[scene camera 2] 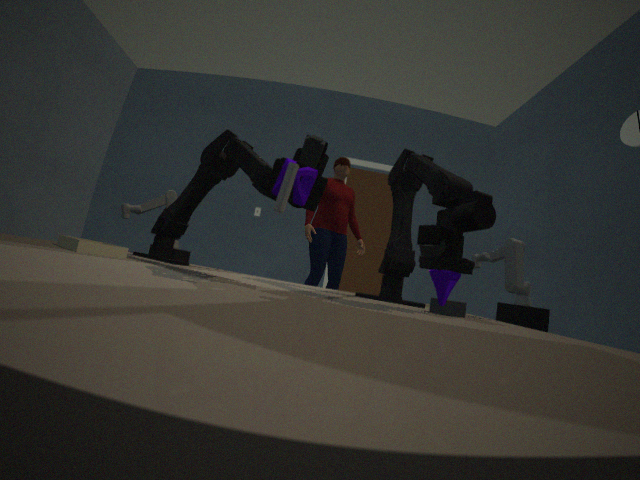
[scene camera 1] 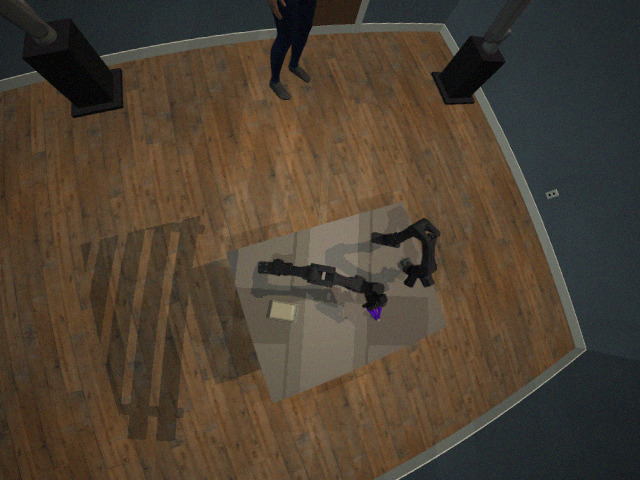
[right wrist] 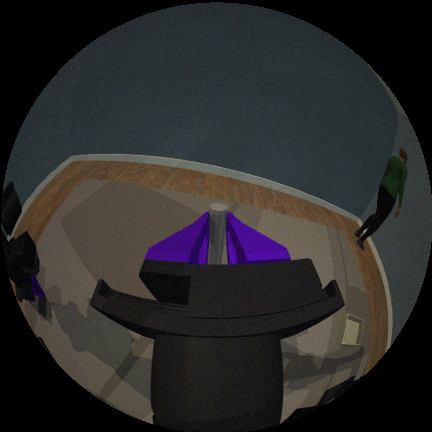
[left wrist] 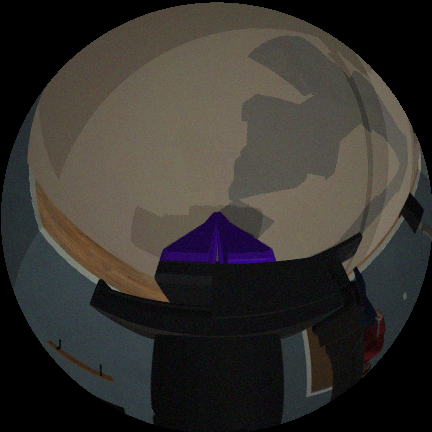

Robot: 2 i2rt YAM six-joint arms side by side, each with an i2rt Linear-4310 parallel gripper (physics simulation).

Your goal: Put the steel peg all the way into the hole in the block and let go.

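Places are measured from the left arm's base along level axes (x ahead, y left, z up), in millimetres.
Pixels of known places: left gripper, between the fingertips: (scene camera 2: 441, 305) (scene camera 1: 404, 270) (right wrist: 43, 295) (left wrist: 216, 217); right gripper, between the fingertips: (scene camera 2: 291, 171) (scene camera 1: 377, 319) (right wrist: 217, 217); left arm's base, origin of its link: (scene camera 2: 389, 301) (scene camera 1: 385, 240); right arm's base, origin of its link: (scene camera 2: 160, 260) (scene camera 1: 275, 268).
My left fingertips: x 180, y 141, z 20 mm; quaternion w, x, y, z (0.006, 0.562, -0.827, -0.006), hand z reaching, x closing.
For each thing: its top centre in the pictures, then the offset to it from my left fingertips. Level surfaces: height alone.
- steel peg, centre of its top: (right wrist: 225, 211) (scene camera 2: 291, 164) (scene camera 1: 377, 319) dx +305, dy -226, dz +177 mm
- dark grey block, centre of its top: (scene camera 2: 448, 300) (scene camera 1: 408, 263) dx -49, dy +14, dz +13 mm
- shallow cream tray, centre of its top: (scene camera 2: 93, 241) (right wrist: 354, 330) (scene camera 1: 284, 311) dx +353, dy -712, dz +5 mm
- table, height of its surface: dz -20 mm
The steel peg (scene camera 1: 377, 318) (scene camera 2: 287, 187) (right wrist: 217, 235) is a grey cylinder held between the purple fingers of my right gripper (scene camera 1: 374, 311) (scene camera 2: 293, 184) (right wrist: 217, 217). It tilts in scene camera 2, well above the table and apart from the block. The dark grey block (scene camera 1: 405, 264) (scene camera 2: 454, 308) (right wrist: 44, 308) sits on the table, close to my left gripper (scene camera 2: 442, 302) (left wrist: 217, 215) (right wrist: 43, 295). The left gripper is shut and empty, pointing down, its fingertips low and overlapping the block in scene camera 2. The block and its hole do not show in the left wrist view.
A shallow cream tray (scene camera 1: 282, 311) (scene camera 2: 93, 247) (right wrist: 353, 331) lies on the table (scene camera 1: 325, 356), at the left in both scene views. The right arm (scene camera 1: 321, 274) stretches across the table. A person in red (scene camera 2: 336, 206) stands behind.
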